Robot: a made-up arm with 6 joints. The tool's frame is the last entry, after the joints.
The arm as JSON. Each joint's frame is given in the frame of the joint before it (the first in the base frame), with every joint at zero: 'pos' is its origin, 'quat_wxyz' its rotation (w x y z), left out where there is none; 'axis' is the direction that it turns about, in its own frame. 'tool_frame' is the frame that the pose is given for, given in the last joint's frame.
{
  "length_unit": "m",
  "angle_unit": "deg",
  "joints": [
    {
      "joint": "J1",
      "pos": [
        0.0,
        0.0,
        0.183
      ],
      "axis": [
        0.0,
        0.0,
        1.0
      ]
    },
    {
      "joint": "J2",
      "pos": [
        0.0,
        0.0,
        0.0
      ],
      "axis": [
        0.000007,
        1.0,
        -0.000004
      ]
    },
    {
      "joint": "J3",
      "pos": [
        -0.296,
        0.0,
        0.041
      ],
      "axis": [
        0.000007,
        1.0,
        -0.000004
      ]
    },
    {
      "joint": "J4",
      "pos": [
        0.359,
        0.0,
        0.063
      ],
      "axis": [
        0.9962,
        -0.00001,
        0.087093
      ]
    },
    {
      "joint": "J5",
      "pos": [
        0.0,
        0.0,
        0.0
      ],
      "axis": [
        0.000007,
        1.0,
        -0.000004
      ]
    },
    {
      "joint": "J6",
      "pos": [
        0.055,
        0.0,
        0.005
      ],
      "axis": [
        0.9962,
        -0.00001,
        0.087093
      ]
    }
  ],
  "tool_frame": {
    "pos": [
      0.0,
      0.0,
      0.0
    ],
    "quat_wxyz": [
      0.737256,
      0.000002,
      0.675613,
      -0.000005
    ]
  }
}
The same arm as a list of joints. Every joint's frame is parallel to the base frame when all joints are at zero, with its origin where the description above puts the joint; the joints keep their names.
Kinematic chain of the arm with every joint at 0, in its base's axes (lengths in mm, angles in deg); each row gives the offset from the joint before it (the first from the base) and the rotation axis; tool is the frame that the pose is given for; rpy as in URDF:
J1: xyz 0 0 183 axis +z
J2: xyz 0 0 0 axis +y
J3: xyz -296 0 41 axis +y
J4: xyz 359 0 63 axis 0.9962 0 0.0871
J5: xyz 0 0 0 axis +y
J6: xyz 55 0 5 axis 0.9962 0 0.0871
tool: xyz 0 0 0 rpy 0 85 0

